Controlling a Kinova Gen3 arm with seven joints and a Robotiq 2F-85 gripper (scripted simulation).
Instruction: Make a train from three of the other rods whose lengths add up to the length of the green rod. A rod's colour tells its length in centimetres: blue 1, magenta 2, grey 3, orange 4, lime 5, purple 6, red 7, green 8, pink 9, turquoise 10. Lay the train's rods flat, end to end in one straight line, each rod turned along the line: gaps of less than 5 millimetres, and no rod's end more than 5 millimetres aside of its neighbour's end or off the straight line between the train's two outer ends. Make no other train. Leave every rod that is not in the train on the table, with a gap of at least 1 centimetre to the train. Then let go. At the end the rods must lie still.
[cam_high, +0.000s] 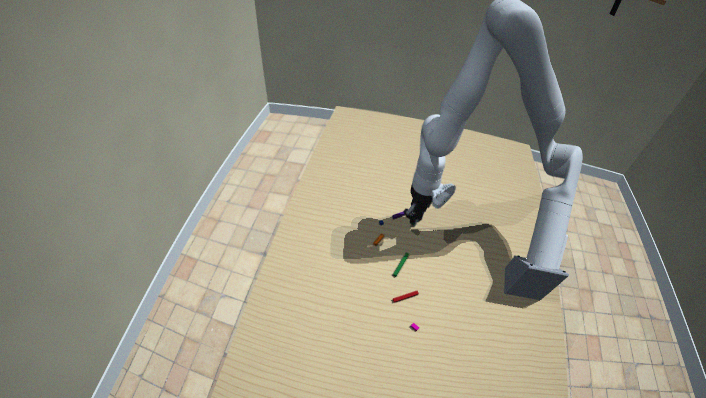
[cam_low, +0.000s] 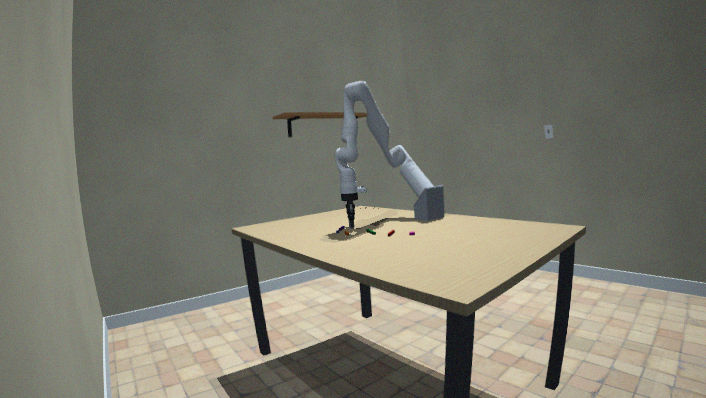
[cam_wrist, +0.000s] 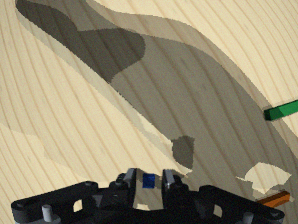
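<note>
My gripper is now 50 mm short of the purple rod, 20 mm to the left of it and 10 mm above it. From my hand the other things lie so: green rod: 160 mm to the left, 30 mm ahead, 10 mm below; then orange rod: 100 mm ahead, 90 mm to the left, 10 mm below; then red rod: 260 mm to the left, 10 mm below, 10 mm ahead.
</note>
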